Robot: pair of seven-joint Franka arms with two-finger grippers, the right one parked.
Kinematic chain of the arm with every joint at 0, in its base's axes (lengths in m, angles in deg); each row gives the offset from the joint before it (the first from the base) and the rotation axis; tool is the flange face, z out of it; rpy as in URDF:
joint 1: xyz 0 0 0.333 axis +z
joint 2: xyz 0 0 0 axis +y
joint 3: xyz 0 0 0.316 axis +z
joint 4: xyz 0.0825 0 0 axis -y
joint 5: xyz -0.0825 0 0.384 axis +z
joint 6: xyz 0 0 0 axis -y
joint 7: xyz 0.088 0 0 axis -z
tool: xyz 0 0 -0.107 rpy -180 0 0
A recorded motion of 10 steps. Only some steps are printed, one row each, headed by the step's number.
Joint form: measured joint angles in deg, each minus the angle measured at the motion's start. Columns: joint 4, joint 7, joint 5, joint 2, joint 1, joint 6, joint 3.
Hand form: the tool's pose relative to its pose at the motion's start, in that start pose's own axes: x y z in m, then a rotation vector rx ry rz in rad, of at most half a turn. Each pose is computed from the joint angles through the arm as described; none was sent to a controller.
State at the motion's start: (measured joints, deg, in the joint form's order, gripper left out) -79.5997 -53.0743 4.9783 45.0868 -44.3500 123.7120 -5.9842
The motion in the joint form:
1: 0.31 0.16 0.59 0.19 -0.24 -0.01 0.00
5: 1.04 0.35 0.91 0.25 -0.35 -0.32 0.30
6: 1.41 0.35 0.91 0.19 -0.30 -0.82 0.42
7: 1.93 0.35 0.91 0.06 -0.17 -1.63 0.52
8: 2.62 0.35 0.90 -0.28 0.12 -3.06 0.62
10: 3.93 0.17 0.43 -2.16 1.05 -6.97 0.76
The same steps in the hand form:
1: -0.0012 0.0024 0.0000 0.0036 0.0079 0.0123
5: 0.0021 0.0029 -0.0043 0.0043 0.0185 0.0159
6: 0.0042 0.0021 -0.0072 0.0067 0.0192 0.0129
7: 0.0071 0.0008 -0.0117 0.0103 0.0189 0.0086
8: 0.0116 -0.0022 -0.0193 0.0175 0.0164 0.0009
10: 0.0219 -0.0119 -0.0480 0.0274 0.0077 -0.0271

